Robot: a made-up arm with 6 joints.
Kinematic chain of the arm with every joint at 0, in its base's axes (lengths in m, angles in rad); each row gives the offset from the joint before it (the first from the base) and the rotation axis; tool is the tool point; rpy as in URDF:
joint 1: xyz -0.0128 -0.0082 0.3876 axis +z
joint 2: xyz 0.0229 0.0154 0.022 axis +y
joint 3: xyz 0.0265 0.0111 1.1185 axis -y
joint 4: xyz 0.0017 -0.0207 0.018 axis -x
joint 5: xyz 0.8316 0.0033 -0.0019 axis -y
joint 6: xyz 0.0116 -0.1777 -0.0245 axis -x
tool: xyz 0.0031 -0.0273 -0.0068 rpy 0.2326 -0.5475 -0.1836
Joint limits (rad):
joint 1: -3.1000..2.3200
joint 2: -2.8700..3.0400
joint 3: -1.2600..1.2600
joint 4: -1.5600..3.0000
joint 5: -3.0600..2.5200
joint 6: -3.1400..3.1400
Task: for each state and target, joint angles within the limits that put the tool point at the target. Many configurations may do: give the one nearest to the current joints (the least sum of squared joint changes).
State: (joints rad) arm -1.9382 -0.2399 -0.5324 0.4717 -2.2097 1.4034
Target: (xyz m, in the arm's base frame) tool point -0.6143 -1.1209 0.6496
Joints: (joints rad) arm -1.9376 0.6477 -0.3411 0.5207 -2.2001 1.4034
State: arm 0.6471 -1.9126 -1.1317 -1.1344 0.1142 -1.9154
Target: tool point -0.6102 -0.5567 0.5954
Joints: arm 0.7130 -2.2453 -0.5721 -1.0974 0.1140 -1.9352
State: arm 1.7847 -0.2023 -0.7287 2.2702 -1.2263 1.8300
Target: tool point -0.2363 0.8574 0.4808
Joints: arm 1.7052 0.6072 -0.9115 2.2614 -1.2150 1.8320
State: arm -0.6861 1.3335 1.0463 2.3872 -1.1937 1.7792
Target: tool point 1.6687 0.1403 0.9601
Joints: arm 0.0032 0.8135 0.4275 2.5492 -1.2054 1.7878
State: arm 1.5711 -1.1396 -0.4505 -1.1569 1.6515 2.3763
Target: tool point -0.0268 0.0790 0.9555
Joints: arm 1.8290 -0.7240 -0.9310 -1.5600 1.6407 2.3691
